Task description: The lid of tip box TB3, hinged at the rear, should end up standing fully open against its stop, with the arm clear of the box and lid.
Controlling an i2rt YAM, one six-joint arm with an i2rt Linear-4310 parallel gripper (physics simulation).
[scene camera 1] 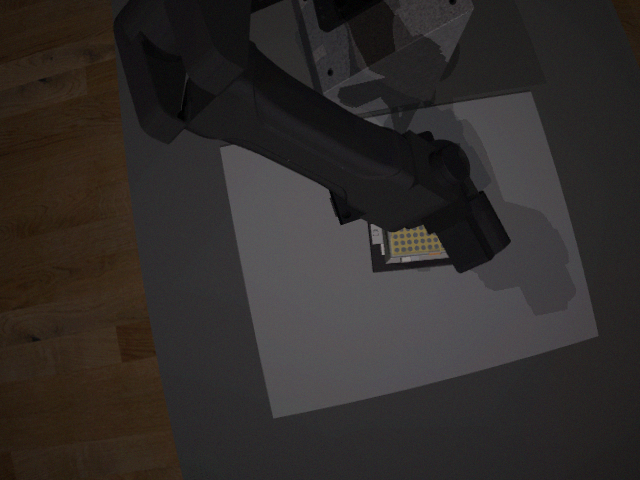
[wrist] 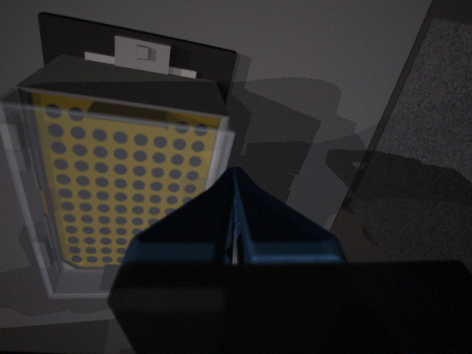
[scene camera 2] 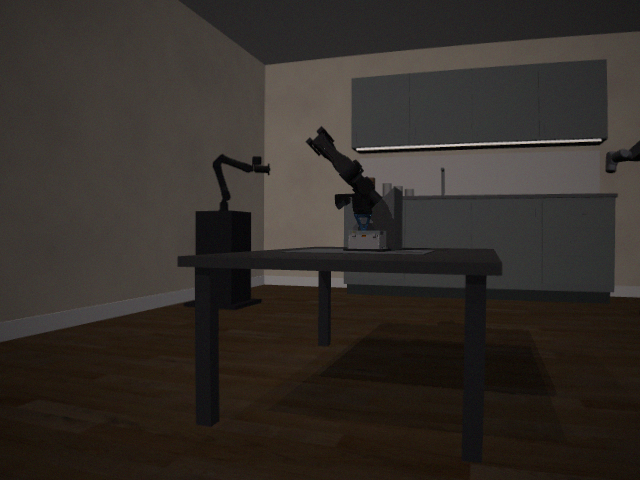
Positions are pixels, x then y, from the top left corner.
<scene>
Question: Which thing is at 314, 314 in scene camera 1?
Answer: A grey mat.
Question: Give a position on a grey mat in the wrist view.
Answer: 307, 93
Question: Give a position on a tip box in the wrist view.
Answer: At 120, 127
</scene>
